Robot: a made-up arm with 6 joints.
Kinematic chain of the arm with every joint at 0, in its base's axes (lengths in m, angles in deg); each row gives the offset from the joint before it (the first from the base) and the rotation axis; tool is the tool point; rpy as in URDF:
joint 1: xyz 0 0 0.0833 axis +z
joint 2: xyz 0 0 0 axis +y
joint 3: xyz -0.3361 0 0.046 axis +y
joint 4: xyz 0.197 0 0.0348 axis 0.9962 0 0.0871
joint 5: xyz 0 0 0 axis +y
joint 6: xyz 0.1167 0 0.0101 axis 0.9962 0 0.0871
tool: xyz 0 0 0 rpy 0 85 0
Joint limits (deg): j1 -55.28..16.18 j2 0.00..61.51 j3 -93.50..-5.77 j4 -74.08..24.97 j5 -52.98..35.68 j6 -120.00..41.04
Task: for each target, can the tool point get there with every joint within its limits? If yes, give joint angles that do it. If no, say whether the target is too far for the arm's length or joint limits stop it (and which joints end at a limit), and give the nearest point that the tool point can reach.
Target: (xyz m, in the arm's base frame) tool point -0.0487 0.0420 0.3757
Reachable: yes | joints -35.60 10.72 -35.47 -21.17 -7.92 22.20
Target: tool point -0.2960 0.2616 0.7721
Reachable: no: too far | nearest point -0.2122 0.1875 0.5771 | short by 0.225 m
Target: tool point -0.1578 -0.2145 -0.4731
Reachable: no: joint limits stop it (at a limit: joint 1, joint 2, joint 3, joint 5) | nearest point -0.0316 -0.0268 0.1364 | short by 0.650 m
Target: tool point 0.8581 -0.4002 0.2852
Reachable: no: too far | nearest point 0.1771 -0.0826 0.3665 | short by 0.756 m
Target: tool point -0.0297 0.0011 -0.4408
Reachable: no: joint limits stop it (at a limit: joint 2, joint 3, joint 5) | nearest point -0.0374 0.0014 0.1343 | short by 0.575 m
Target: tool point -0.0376 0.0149 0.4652
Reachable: yes | joints -38.64 25.08 -56.85 -61.24 6.59 -73.66
